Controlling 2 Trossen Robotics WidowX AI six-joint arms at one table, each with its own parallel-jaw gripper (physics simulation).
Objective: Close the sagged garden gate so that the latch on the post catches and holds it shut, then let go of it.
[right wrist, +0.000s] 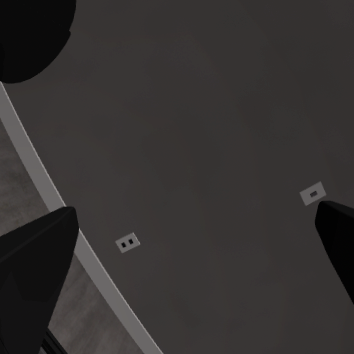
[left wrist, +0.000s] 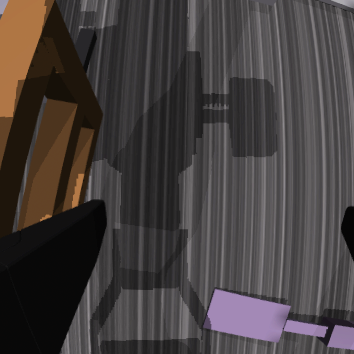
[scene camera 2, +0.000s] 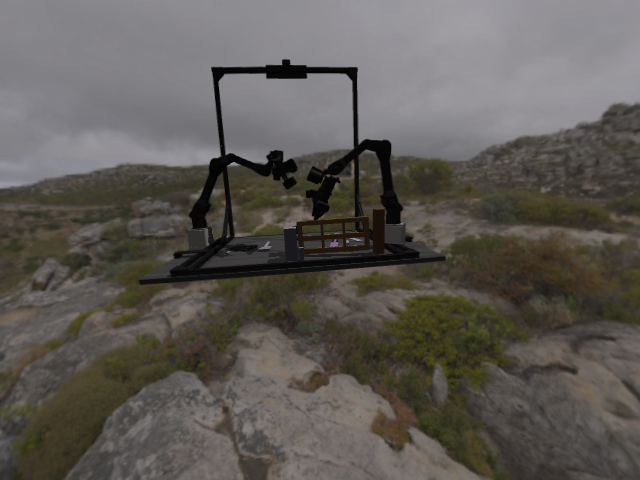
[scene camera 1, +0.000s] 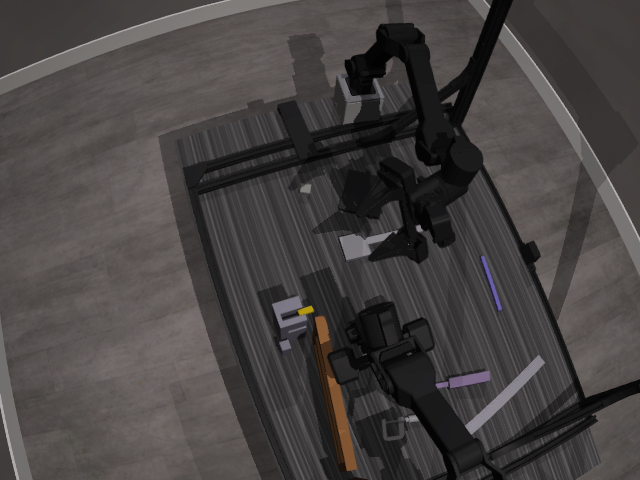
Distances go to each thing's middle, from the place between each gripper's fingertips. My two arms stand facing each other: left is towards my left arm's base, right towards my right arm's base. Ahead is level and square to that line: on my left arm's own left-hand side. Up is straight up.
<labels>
Right now my left hand is 90 mm short of the brown wooden gate (scene camera 1: 321, 341), 80 mm to the right of it and 70 mm above it. Round my left hand: grey latch post (scene camera 1: 289, 327): 150 mm ahead, 90 mm below, 70 mm to the right; then grey block on a stem (scene camera 1: 355, 246): 280 mm to the right, 150 mm below, 80 mm behind.
Right now the grey latch post is 320 mm below my right hand, 110 mm ahead of it and 40 mm to the left of it. Also, from my right hand: brown wooden gate: 300 mm below, 190 mm to the left, 50 mm ahead; then grey block on a stem: 390 mm below, 170 mm to the right, 120 mm behind.
</labels>
